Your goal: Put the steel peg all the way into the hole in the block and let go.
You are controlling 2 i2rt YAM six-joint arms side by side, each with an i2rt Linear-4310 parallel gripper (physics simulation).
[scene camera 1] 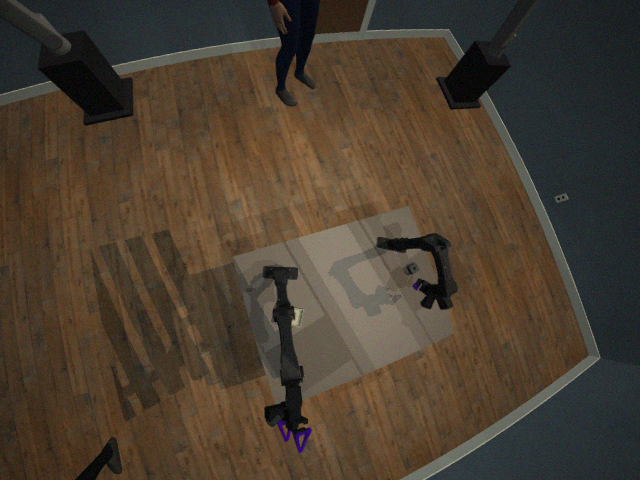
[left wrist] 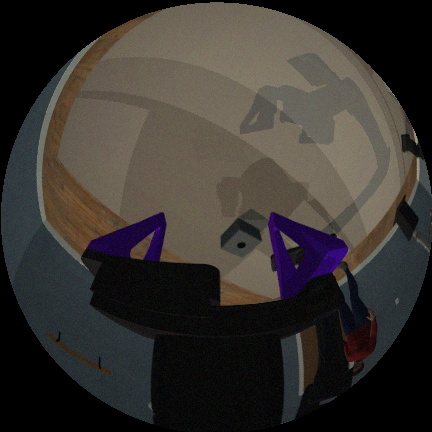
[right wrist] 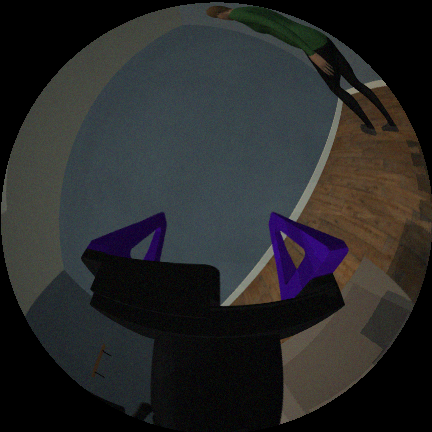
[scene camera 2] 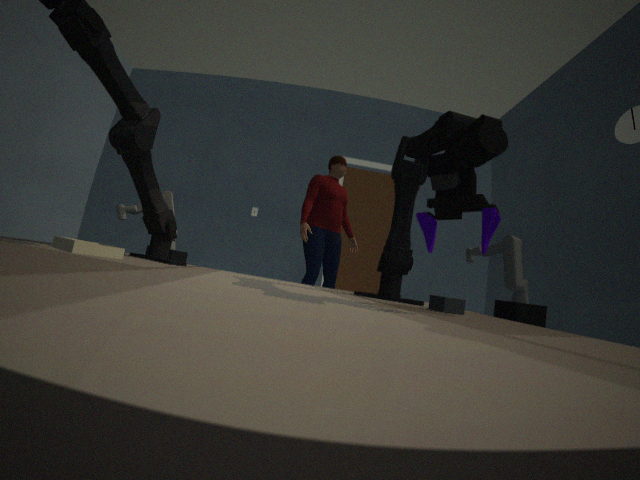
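Where they show: left gripper, fingertip midpoint: (scene camera 1: 419,289) (left wrist: 216,217) (scene camera 2: 455,253); right gripper, fingertip midpoint: (scene camera 1: 293,446) (right wrist: 217,217); left arm's base at its link origin: (scene camera 1: 391,245) (scene camera 2: 388,299); right arm's base at its link origin: (scene camera 1: 280,272) (scene camera 2: 156,260).
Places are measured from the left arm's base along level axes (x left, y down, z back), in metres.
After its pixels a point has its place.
The grey block (scene camera 1: 411,268) @[y -0.034, x 0.135, z -0.135 m] (scene camera 2: 447,305) @[y -0.016, x 0.156, z -0.166 m] (left wrist: 230,244) @[y -0.033, x 0.173, z -0.139 m] sits on the table near the left arm's base. In the left wrist view its round hole shows dark in the top face, and no peg stands out of it. The steel peg cannot be made out in any view. My left gripper (scene camera 1: 416,285) @[y -0.116, x 0.156, z -0.262 m] (scene camera 2: 457,252) @[y -0.116, x 0.156, z -0.262 m] (left wrist: 216,217) @[y -0.116, x 0.156, z -0.262 m] is open and empty, pointing down above the table near the block, with the block low between its fingers in the left wrist view. My right gripper (scene camera 1: 293,444) @[y -0.495, x -0.491, z -0.934 m] (right wrist: 217,217) @[y -0.495, x -0.491, z -0.934 m] is open and empty, held out beyond the table's edge and facing the wall.
A cream tray (scene camera 1: 298,316) (scene camera 2: 98,249) @[y -0.015, x -0.495, z -0.538 m] lies on the table (scene camera 1: 361,320) @[y 0.000, x -0.139, z -0.497 m] (scene camera 2: 310,361) @[y 0.000, x 0.079, z -0.664 m], partly hidden under the right arm in scene camera 1; its contents cannot be told. The left arm's base (scene camera 1: 388,243) @[y -0.017, x -0.031, z 0.001 m] (scene camera 2: 390,296) @[y -0.012, x 0.010, z -0.034 m] stands close to the block. People stand off the table.
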